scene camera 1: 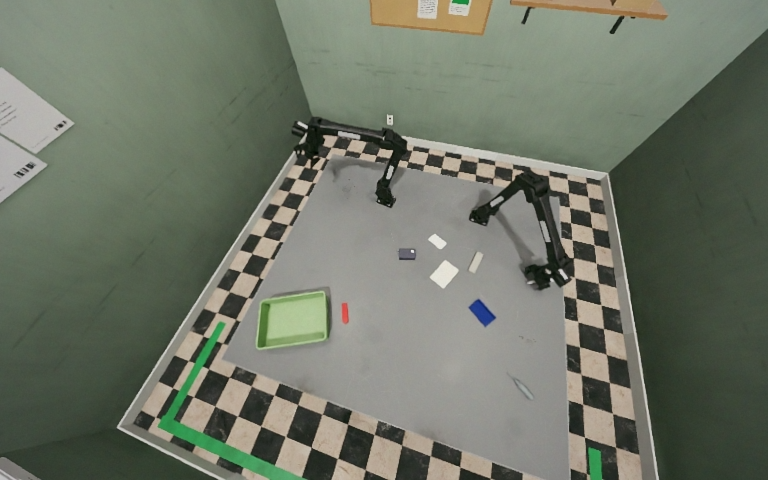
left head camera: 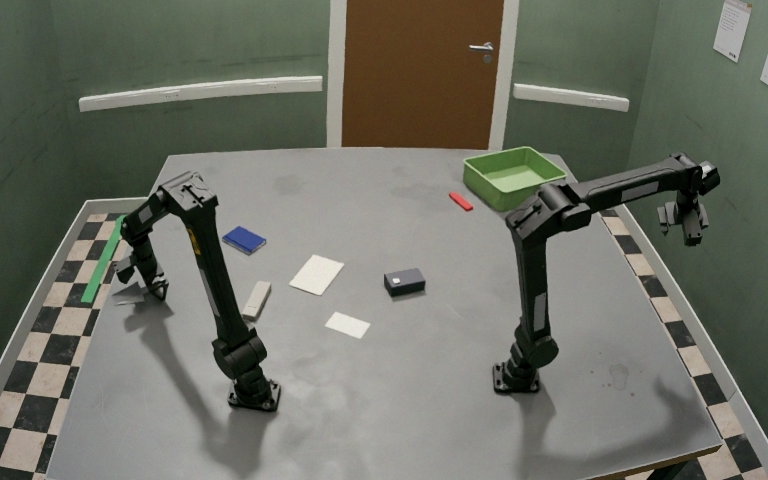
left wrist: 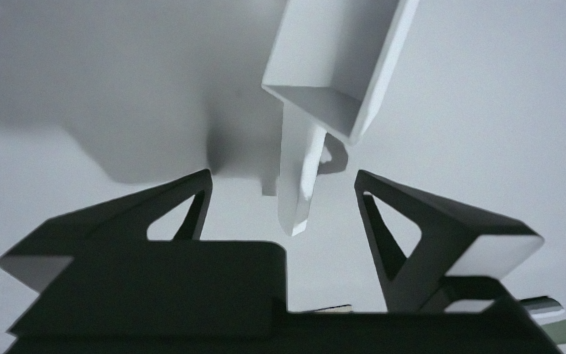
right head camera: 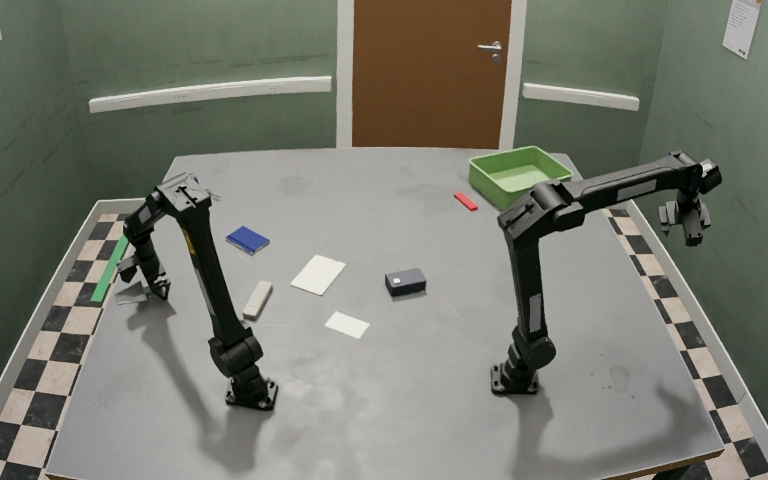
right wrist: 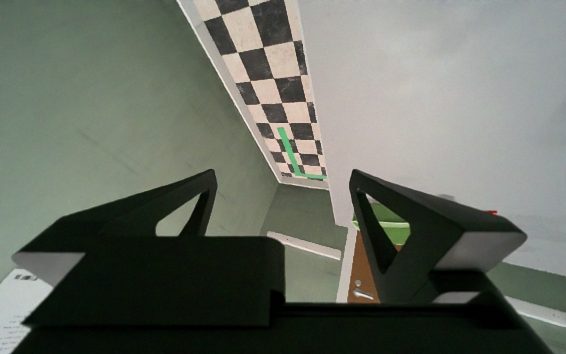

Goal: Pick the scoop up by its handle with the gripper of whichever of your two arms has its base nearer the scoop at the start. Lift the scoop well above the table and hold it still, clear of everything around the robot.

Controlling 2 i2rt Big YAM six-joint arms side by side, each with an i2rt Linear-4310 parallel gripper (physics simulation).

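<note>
A light grey scoop lies on the table at the far left in both head views; its open pan points away from the left wrist camera. Its handle shows between the two fingertips in the left wrist view, with a gap on each side. My left gripper is open, low over the table at the handle; whether the fingertips are down to handle height is unclear. In scene camera 1 the left arm mostly hides the scoop. My right gripper is open and empty, raised at the far right in the head views.
A beige block, a blue book, two white sheets, a dark box, a red bar and a green bin are on the table. A slim grey object lies near its lower right.
</note>
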